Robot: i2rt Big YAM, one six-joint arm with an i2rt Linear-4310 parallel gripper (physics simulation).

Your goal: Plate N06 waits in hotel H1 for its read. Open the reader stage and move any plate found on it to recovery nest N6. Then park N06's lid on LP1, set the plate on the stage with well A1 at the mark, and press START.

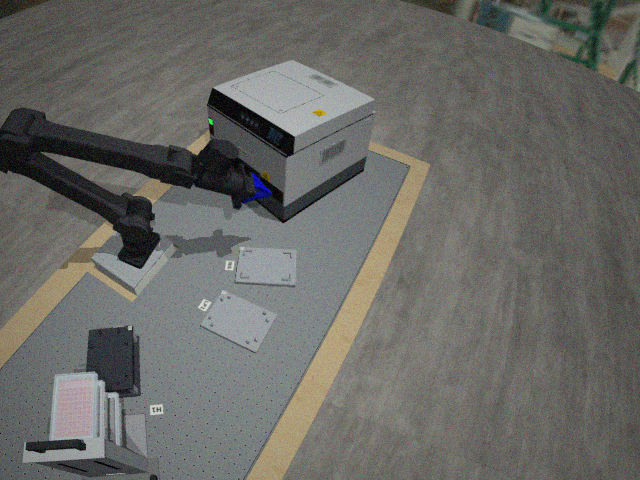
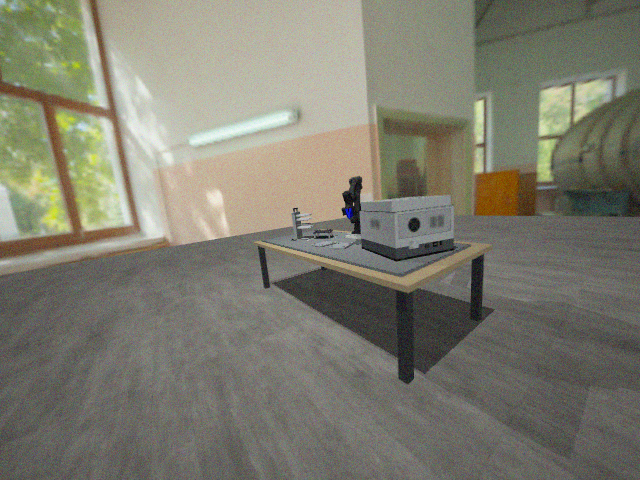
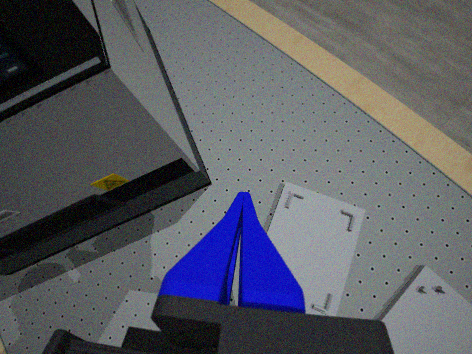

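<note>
The white reader stands at the back of the table. No stage shows extended; the arm hides part of its lower front. My gripper is shut and empty, above the mat close to the reader's front right corner. Recovery nest N6 is a flat grey plate with corner brackets and bears no plate. LP1 is a pegged grey plate with no lid on it. Hotel H1 holds stacked plates, the top one pinkish. I cannot tell which is N06.
A dark flat block stands between hotel H1 and the arm base. A green light glows on the reader's front left edge. The wooden table edge runs beyond the nests.
</note>
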